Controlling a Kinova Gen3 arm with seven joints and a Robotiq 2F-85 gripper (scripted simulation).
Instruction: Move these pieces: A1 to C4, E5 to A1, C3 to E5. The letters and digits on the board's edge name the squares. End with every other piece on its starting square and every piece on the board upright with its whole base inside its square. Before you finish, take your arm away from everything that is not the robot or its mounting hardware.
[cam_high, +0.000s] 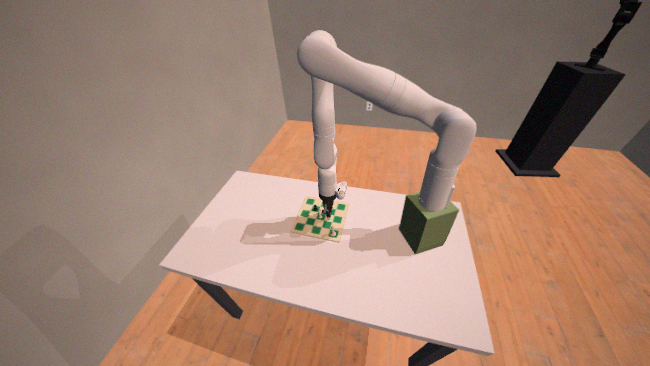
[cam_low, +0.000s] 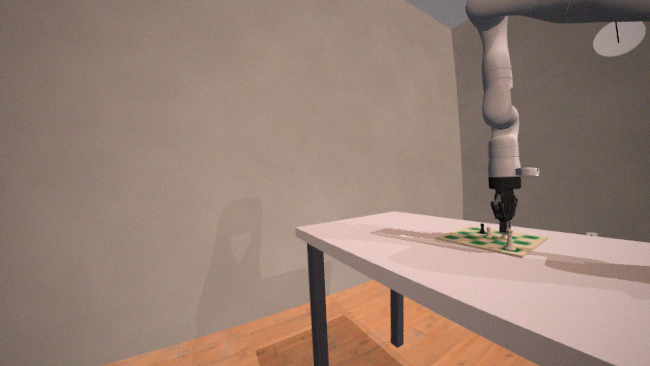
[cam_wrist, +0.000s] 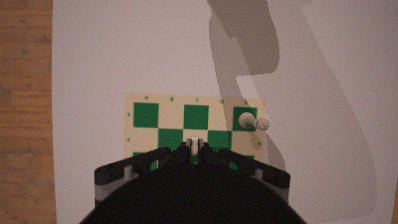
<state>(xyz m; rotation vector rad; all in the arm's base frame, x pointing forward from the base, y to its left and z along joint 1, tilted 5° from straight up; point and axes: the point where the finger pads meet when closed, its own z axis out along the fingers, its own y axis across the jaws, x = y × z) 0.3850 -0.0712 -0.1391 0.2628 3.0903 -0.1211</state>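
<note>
My hand is 4 cm short of the chessboard, 4 cm above it and 1 cm to the left of it. The rest, counted from my hand: black pawn 7 cm ahead, 5 cm to the right, 2 cm below; then tall white piece 8 cm to the left, 2 cm behind, 1 cm below.
</note>
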